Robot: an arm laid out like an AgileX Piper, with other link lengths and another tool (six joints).
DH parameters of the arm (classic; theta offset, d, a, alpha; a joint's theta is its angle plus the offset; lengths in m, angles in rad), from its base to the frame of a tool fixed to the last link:
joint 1: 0 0.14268 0 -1.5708
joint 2: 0.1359 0 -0.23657 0
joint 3: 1.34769 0 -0.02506 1.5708
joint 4: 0 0.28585 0 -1.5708
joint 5: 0 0 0 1.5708
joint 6: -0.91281 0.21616 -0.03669 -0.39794
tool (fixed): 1.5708 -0.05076 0 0
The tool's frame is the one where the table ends.
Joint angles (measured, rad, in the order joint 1, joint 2, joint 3, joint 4, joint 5, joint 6), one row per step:
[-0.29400, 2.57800, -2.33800, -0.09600, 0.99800, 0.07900]
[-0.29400, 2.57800, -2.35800, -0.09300, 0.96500, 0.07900]
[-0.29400, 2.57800, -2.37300, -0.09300, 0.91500, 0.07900]
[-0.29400, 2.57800, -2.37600, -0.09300, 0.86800, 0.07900]
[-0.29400, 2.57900, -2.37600, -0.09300, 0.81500, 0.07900]
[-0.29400, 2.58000, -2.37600, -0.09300, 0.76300, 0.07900]
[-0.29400, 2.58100, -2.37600, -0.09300, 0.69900, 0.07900]
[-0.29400, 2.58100, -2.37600, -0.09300, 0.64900, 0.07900]
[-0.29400, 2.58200, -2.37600, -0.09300, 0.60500, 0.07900]
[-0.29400, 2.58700, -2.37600, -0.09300, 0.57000, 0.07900]
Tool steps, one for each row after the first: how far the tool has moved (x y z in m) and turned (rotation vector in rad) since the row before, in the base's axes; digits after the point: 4 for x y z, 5 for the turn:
[0.0074, -0.0015, 0.0115, -0.01205, -0.05157, 0.00266]
[0.0084, -0.0019, 0.0118, -0.01822, -0.06217, 0.00461]
[0.0060, -0.0012, 0.0070, -0.01395, -0.04781, 0.00434]
[0.0060, -0.0011, 0.0062, -0.01446, -0.04971, 0.00489]
[0.0056, -0.0010, 0.0064, -0.01418, -0.04876, 0.00480]
[0.0064, -0.0010, 0.0084, -0.01751, -0.06023, 0.00590]
[0.0047, -0.0006, 0.0073, -0.01390, -0.04781, 0.00461]
[0.0038, -0.0005, 0.0060, -0.01194, -0.04111, 0.00406]
[0.0029, -0.0003, 0.0021, -0.00827, -0.02868, 0.00323]

